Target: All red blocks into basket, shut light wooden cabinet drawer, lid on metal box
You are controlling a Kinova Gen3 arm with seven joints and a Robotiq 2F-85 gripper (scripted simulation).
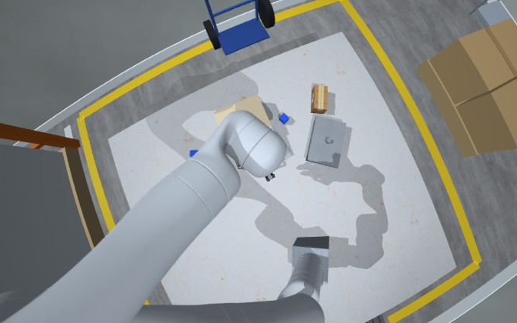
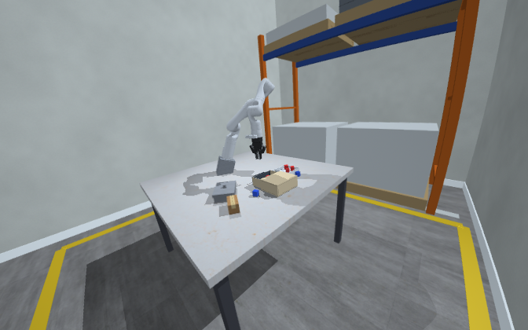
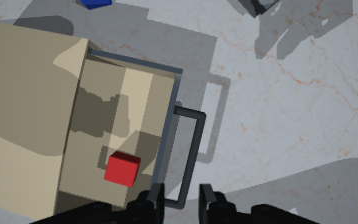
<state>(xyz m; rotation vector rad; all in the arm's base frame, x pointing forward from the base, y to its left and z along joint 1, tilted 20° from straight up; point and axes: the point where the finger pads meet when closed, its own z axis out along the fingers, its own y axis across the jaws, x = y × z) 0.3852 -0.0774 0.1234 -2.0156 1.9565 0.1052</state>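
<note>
The drawer lies 70 mm ahead of my hand, 20 mm to the right of it and 150 mm below it. Round my hand: basket 70 mm ahead, 250 mm to the left, 180 mm below; light wooden cabinet 130 mm ahead, 20 mm to the right, 150 mm below; lid 60 mm behind, 280 mm to the right, 140 mm below.
</note>
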